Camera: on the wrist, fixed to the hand. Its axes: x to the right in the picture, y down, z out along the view.
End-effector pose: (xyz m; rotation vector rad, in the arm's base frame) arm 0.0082 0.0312 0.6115 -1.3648 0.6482 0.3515
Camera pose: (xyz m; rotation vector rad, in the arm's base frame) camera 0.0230 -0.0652 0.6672 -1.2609 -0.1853 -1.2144
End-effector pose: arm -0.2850 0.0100 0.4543 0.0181 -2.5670 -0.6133
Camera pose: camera -0.2427 -0.0889 0.4866 2.0692 -1.7900 -0.5462
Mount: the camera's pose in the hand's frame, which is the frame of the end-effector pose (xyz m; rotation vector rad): -0.0097 -0.0709 -0.0866 0.3155 0.3826 -1.5500
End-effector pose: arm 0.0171 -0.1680 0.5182 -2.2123 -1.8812 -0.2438
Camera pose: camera -0.0527 -0.1905 0.6033 -0.1202 -2.6187 -0.4775
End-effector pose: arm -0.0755 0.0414 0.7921 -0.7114 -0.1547 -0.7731
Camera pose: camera -0.1417 -0.0436 0.7603 0.0065 -0.4814 -2.2737
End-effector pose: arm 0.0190 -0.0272 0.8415 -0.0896 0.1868 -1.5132
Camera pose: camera -0.0665 -0.0167 0.7694 0.4127 0.1772 -3.0830
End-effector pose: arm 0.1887 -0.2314 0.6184 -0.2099 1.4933 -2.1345
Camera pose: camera 0.1383 -0.1367 0.6517 0.6518 -0.6396 2.0107
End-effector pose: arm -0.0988 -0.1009 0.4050 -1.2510 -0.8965 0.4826
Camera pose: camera -0.0461 -0.1801 0.4648 -0.1001 -1.1149 -0.8016
